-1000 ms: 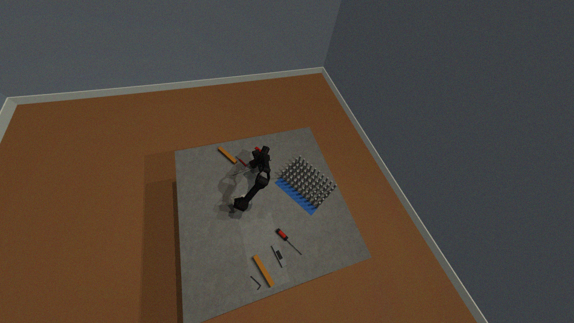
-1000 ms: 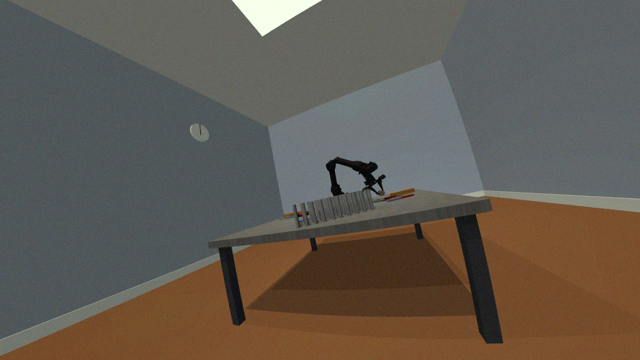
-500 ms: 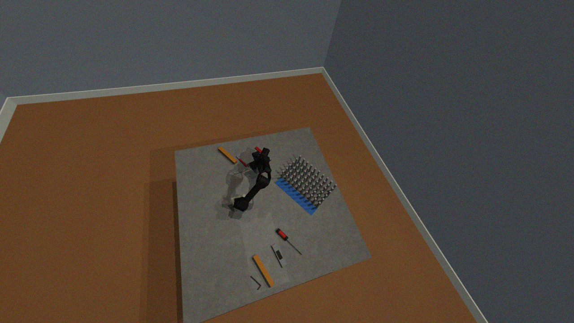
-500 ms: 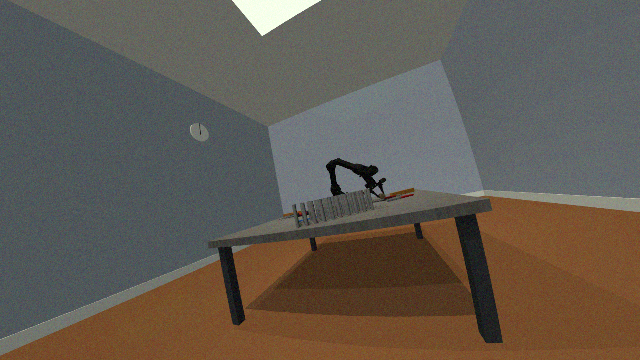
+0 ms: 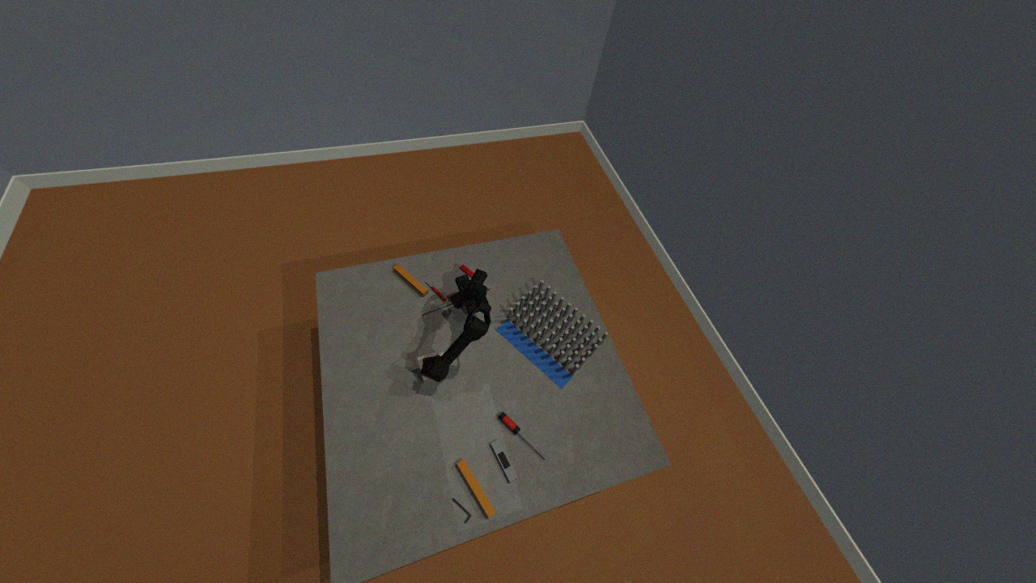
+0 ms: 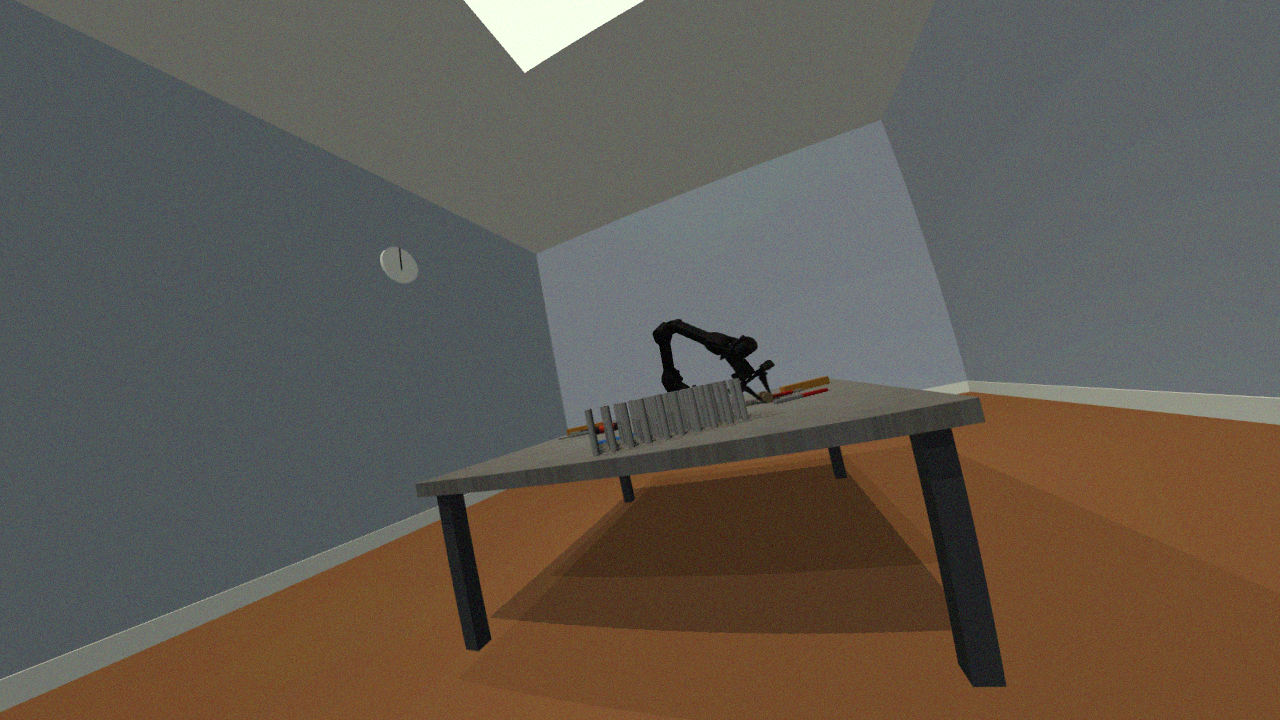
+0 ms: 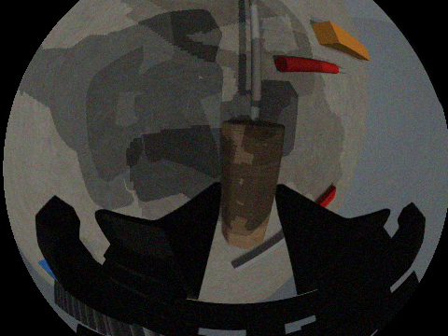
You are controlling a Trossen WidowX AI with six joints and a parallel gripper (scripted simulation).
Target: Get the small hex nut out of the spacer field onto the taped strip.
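Right now the hook tool is 100 mm behind my gripper tip and 20 mm to the right of it. Round my gripper tip: blue taped strip (350 mm to the right, 250 mm ahead, 20 mm below); dark flat tool (760 mm to the right, 10 mm ahead); thin red tool (150 mm behind, 90 mm to the left, 10 mm below).
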